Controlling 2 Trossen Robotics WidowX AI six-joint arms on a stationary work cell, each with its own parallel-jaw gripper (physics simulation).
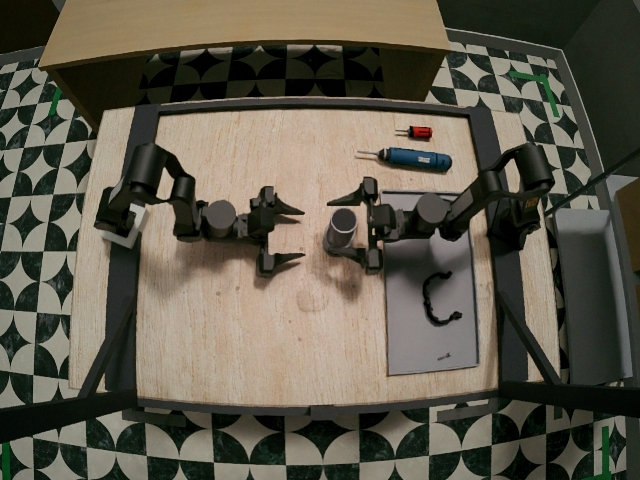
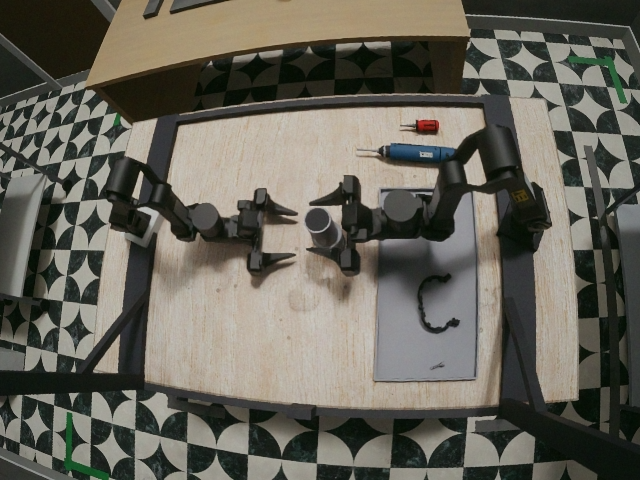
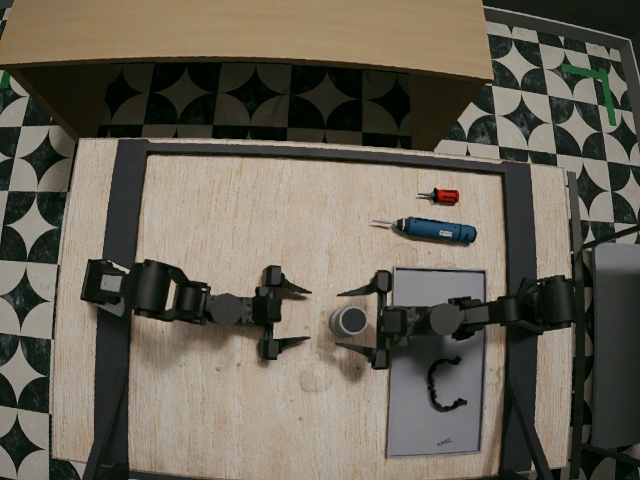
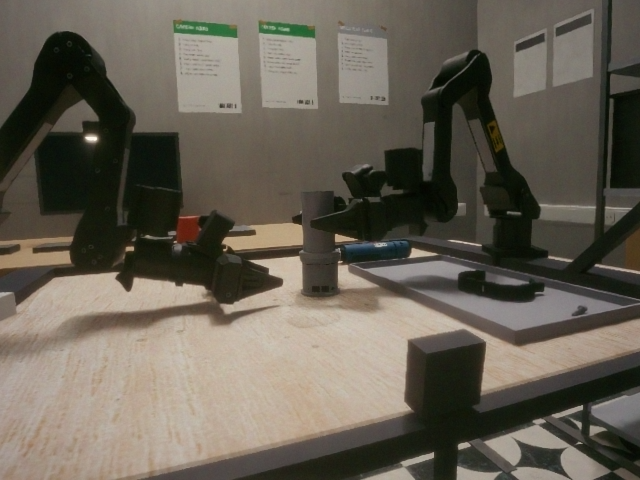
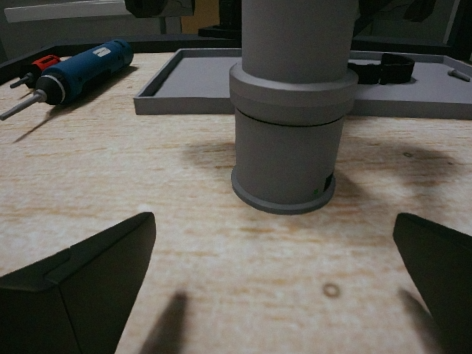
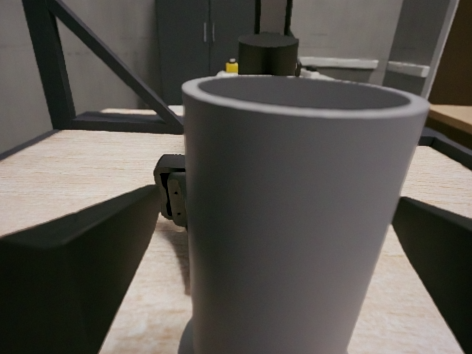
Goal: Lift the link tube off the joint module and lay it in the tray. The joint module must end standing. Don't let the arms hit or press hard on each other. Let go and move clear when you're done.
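Frame: origin at the left arm's base, x up, y left, z back, level; centimetres.
Seen in the pictures: left gripper, fingertip midpoint: (image 1: 304, 234) (image 2: 297, 234) (image 3: 311, 315) (image 4: 275, 276) (image 5: 276, 224); right gripper, fingertip midpoint: (image 1: 327, 226) (image 2: 307, 226) (image 3: 335, 319) (image 4: 300, 222); left arm's base, origin of the base link: (image 1: 121, 221) (image 2: 139, 223); right arm's base, origin of the base link: (image 1: 512, 223) (image 2: 525, 221) (image 3: 534, 306) (image 4: 512, 247) (image 5: 235, 26).
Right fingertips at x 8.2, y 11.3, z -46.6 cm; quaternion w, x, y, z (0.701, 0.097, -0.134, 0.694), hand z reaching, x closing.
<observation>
Pixels of each thing's middle, then the offset from my right fingertips to it. "pt": a spot on its surface instead.
- grey link tube, body centre: (image 6: 275, 264) (image 4: 318, 224) (image 3: 350, 321) (image 2: 322, 228) (image 1: 341, 228) dx -0.6, dy +0.7, dz -2.7 cm
- grey joint module, body centre: (image 5: 287, 134) (image 4: 320, 272) dx -8.2, dy +0.7, dz -2.7 cm
- grey tray, body centre: (image 5: 334, 74) (image 4: 465, 283) (image 2: 429, 281) (image 3: 439, 363) (image 1: 432, 278) dx -10.6, dy -0.6, dz -25.7 cm
- black C-shaped part, surface spot: (image 4: 496, 291) pt dx -9.9, dy -8.8, dz -27.0 cm
- small screw-like piece, body centre: (image 4: 578, 311) (image 5: 459, 75) (image 1: 444, 356) dx -10.6, dy -16.9, dz -33.6 cm
- blue driver, body centre: (image 5: 79, 75) (image 3: 425, 227) (image 4: 361, 252) (image 2: 408, 152) (image 1: 405, 156) dx -9.4, dy +26.1, dz -12.4 cm
- red screwdriver, body centre: (image 5: 35, 74) (image 3: 438, 195) (image 2: 419, 125) (image 1: 413, 131) dx -10.0, dy +34.6, dz -13.0 cm
The grey link tube (image 1: 342, 239) (image 3: 351, 320) (image 4: 317, 222) (image 5: 300, 40) (image 6: 295, 210) stands upright on the grey joint module (image 4: 320, 279) (image 5: 287, 160), which stands on the table. My right gripper (image 1: 328, 228) (image 3: 337, 319) (image 4: 302, 221) (image 6: 275, 201) is open, its fingers on either side of the tube's upper part. My left gripper (image 1: 304, 233) (image 3: 310, 315) (image 5: 276, 224) is open and low over the table, a short way left of the joint module and at about its height. The grey tray (image 1: 408, 341) (image 3: 408, 434) (image 5: 185, 106) lies to the right, partly under the right arm.
A black C-shaped part (image 1: 427, 299) (image 4: 496, 291) and a small screw-like piece (image 1: 443, 356) (image 4: 578, 310) lie in the tray. A blue driver (image 1: 413, 158) (image 5: 92, 67) and a red screwdriver (image 1: 420, 132) lie behind it. The two grippers face each other closely across the tube.
</observation>
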